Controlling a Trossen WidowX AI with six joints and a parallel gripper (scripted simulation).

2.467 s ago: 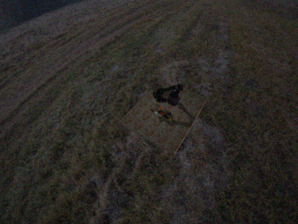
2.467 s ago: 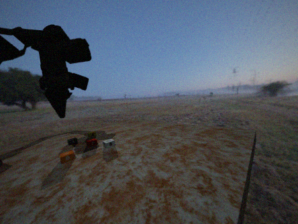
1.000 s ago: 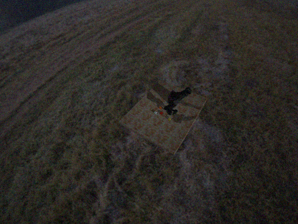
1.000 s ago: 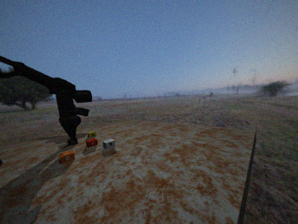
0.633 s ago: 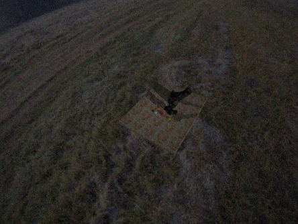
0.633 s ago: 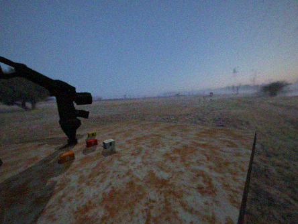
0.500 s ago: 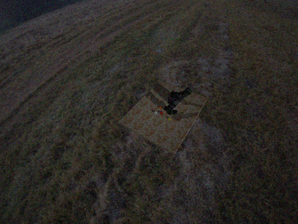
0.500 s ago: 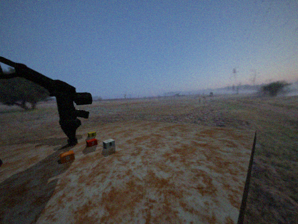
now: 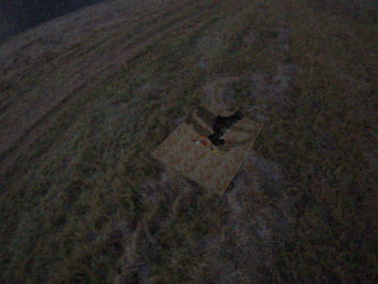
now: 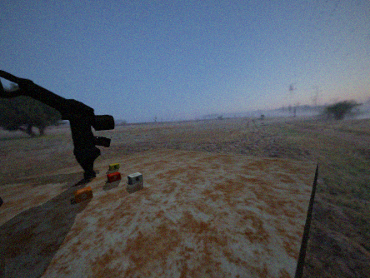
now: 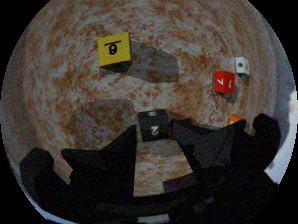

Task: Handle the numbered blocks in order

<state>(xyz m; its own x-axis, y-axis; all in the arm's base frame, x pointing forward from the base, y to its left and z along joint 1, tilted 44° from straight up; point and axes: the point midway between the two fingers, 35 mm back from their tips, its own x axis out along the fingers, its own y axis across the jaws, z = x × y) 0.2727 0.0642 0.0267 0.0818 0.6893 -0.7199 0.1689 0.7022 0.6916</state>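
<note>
Now: gripper tip 9 cm short of the yellow block and 2 cm to the right of it. From my gripper tip the other things lie so: orange block (18 cm to the right, 6 cm behind); red block (13 cm to the right, 3 cm ahead); dark block (right at my gripper tip).
</note>
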